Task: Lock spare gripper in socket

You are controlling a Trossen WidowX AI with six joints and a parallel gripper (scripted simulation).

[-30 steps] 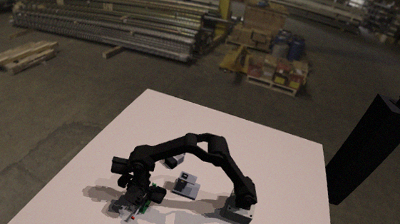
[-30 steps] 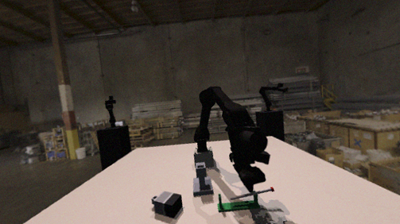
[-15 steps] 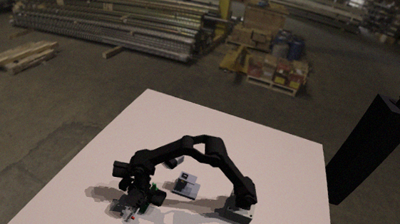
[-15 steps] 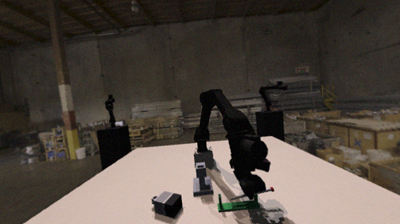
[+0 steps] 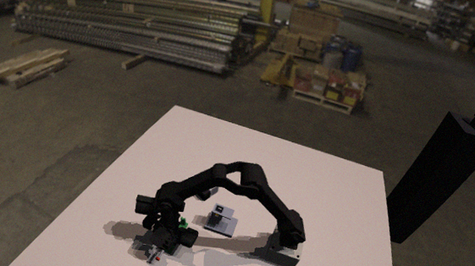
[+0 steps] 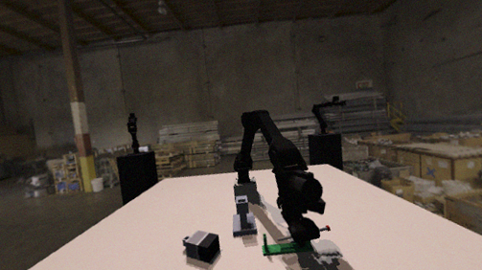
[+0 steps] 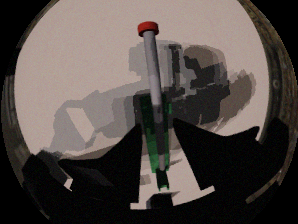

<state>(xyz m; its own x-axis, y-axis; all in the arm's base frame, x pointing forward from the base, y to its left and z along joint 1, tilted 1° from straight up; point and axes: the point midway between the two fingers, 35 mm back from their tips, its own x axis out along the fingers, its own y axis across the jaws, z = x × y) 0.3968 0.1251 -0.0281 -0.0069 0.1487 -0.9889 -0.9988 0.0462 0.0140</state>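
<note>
Now: the green cradle 40 mm to the right of my gripper tip and 10 mm above it. Also, from my gripper tip: grey mount: 140 mm behind, 150 mm to the right, 30 mm above; then spare gripper: 40 mm behind, 290 mm to the right.
</note>
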